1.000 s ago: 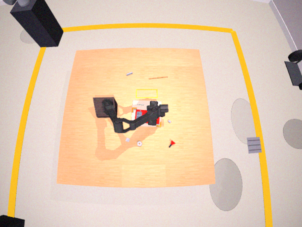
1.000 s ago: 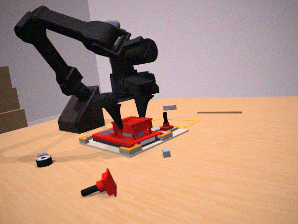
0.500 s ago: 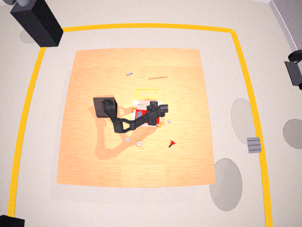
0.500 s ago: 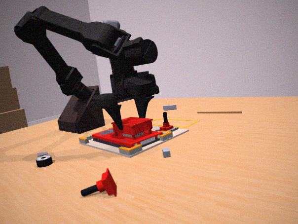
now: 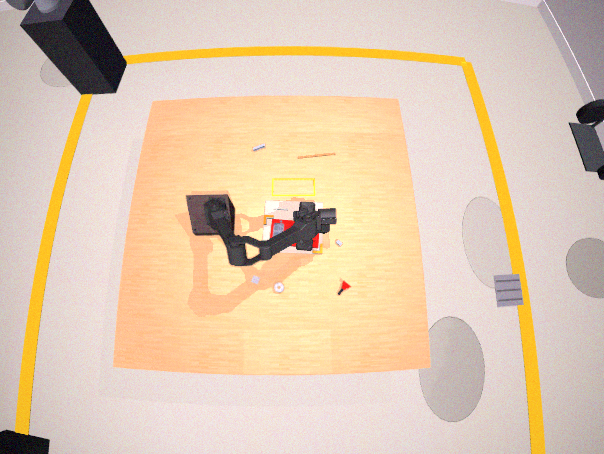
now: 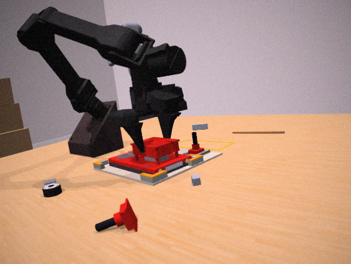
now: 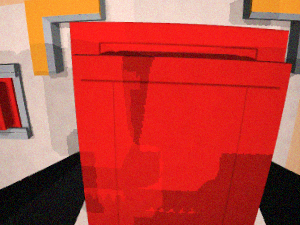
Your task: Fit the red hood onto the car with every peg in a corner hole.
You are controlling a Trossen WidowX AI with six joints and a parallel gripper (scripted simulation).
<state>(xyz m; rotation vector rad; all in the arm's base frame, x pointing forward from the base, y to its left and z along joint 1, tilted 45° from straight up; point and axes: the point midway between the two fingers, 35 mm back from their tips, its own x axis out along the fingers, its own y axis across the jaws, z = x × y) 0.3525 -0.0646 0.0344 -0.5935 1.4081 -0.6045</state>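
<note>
The red hood is 10 mm above my gripper tip. The rest, counted from my gripper tip: grey engine block (30 mm below); thin rod (380 mm to the left, 50 mm below, 40 mm ahead); black wheel (220 mm to the right, 90 mm behind, 40 mm below).
</note>
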